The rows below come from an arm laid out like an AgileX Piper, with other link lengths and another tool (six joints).
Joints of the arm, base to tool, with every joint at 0 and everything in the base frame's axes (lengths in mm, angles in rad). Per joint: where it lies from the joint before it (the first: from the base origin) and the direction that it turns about. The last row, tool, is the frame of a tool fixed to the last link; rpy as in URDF.
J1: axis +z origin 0 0 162.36
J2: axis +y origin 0 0 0
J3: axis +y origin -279.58 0 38.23
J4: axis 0.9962 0 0.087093 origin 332.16 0 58.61
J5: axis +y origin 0 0 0
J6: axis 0.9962 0 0.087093 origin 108.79 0 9.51
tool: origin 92.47 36 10.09 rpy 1.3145 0.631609 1.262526
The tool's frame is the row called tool.
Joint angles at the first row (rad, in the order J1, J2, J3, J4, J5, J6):
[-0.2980, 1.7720, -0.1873, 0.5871, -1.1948, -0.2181]
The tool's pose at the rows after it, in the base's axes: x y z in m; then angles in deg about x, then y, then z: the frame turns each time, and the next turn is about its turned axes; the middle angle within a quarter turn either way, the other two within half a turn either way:
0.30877, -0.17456, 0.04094, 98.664, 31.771, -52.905
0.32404, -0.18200, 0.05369, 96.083, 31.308, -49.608
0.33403, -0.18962, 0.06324, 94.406, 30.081, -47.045
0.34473, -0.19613, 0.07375, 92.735, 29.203, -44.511
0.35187, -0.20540, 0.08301, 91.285, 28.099, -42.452
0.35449, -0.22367, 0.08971, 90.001, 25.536, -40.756
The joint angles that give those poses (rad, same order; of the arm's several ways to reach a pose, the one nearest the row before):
[-0.2980, 1.7761, -0.2400, 0.6025, -1.1979, -0.2181]
[-0.2980, 1.7761, -0.2865, 0.6166, -1.2021, -0.2181]
[-0.2980, 1.7774, -0.3241, 0.6419, -1.2024, -0.2181]
[-0.2980, 1.7774, -0.3621, 0.6600, -1.2024, -0.2181]
[-0.3124, 1.7783, -0.3948, 0.6662, -1.2024, -0.2181]
[-0.3495, 1.7928, -0.4341, 0.6739, -1.2060, -0.2183]

